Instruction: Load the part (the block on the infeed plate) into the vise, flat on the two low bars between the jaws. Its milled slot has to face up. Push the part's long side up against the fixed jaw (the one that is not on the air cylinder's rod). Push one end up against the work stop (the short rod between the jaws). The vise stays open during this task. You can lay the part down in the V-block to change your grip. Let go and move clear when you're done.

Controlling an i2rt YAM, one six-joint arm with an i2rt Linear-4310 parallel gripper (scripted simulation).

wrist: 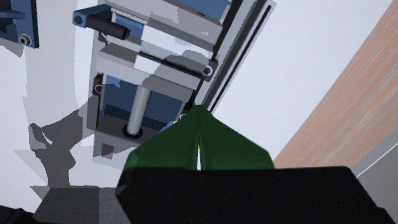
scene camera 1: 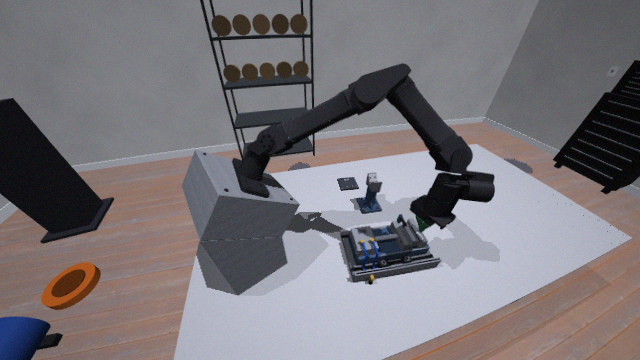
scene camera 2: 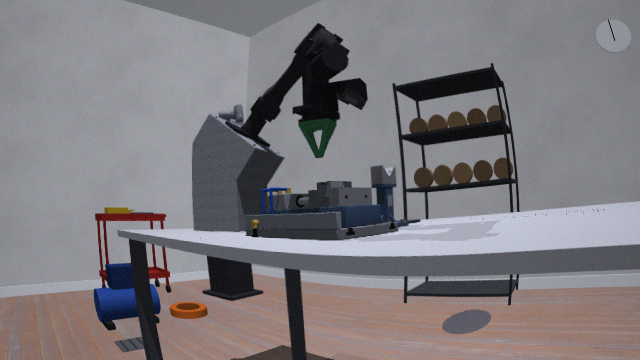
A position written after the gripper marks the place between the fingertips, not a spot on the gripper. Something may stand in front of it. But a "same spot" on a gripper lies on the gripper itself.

gripper: wrist; scene camera 1 420, 231; scene camera 2
same spot on gripper: [scene camera 2: 324, 121] = [wrist: 271, 158]
